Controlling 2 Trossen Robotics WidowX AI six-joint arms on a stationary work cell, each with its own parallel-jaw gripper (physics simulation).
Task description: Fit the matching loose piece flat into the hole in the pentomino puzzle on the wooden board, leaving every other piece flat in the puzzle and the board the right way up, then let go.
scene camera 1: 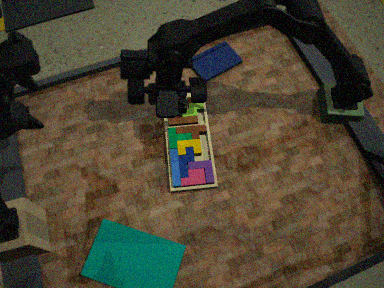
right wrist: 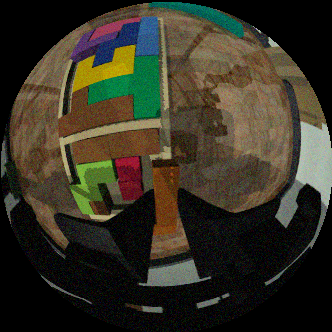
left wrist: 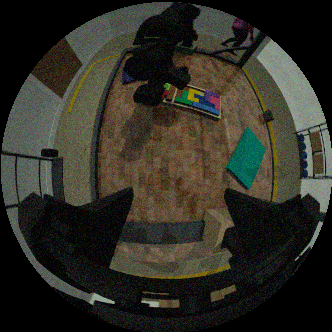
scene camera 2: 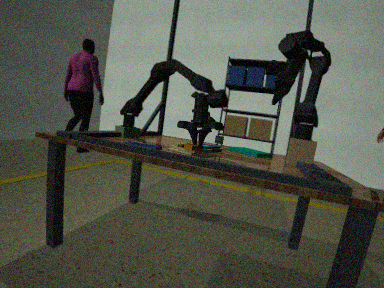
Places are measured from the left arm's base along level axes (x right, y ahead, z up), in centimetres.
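Pixels of known places: left gripper, fingertip midpoint: [scene camera 1: 39, 107] [left wrist: 180, 193] [scene camera 2: 273, 104]; right gripper, fingertip midpoint: [right wrist: 165, 192] [scene camera 2: 197, 147]; left arm's base at its link origin: [scene camera 1: 2, 226] [left wrist: 232, 236] [scene camera 2: 303, 139]; right arm's base at its link origin: [scene camera 1: 344, 98] [left wrist: 186, 44] [scene camera 2: 128, 127].
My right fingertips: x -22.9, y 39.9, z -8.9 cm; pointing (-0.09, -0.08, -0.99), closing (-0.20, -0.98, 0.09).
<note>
Ahead of a thing's pixels: the offset from my right fingertips to its top centre.
The long wooden puzzle board @(dx +9.5, dy +3.2, dz -1.1 cm) [scene camera 1: 195, 189] [left wrist: 192, 110] [right wrist: 164, 75] lies pieces-up on the table. Coloured pieces fill most of its larger section; a lime green piece @(dx +1.7, dy +6.8, dz -0.2 cm) [right wrist: 97, 172], a crimson piece @(dx +2.9, dy +2.3, dz -0.2 cm) [right wrist: 129, 177] and a brown bar @(dx +4.7, dy +1.3, dz -0.2 cm) [right wrist: 115, 144] sit in the other section. My right gripper [scene camera 2: 200, 144] [right wrist: 165, 192] is shut on an orange piece @(dx -0.9, dy +1.2, dz +0.8 cm) [right wrist: 165, 215] [scene camera 2: 189, 147], low at the board's near corner in the right wrist view. The piece's underside and its contact with the board are hidden. My left gripper [scene camera 1: 39, 106] [left wrist: 180, 193] is open and empty, away from the board.
A teal slab @(dx +35.0, dy -16.8, dz -0.9 cm) [scene camera 1: 135, 255] [scene camera 2: 250, 151] [left wrist: 247, 157] lies at the lower left in scene camera 1. A blue flat tray @(dx -12.2, dy +17.9, dz -1.5 cm) [scene camera 1: 217, 61] lies behind the board, by the right arm. Dark rails edge the table. The arms stand on a green block @(dx +11.9, dy +45.6, dz +2.3 cm) [scene camera 1: 345, 112] and a beige block @(dx +22.9, dy -39.9, dz +8.9 cm) [scene camera 2: 302, 152].
</note>
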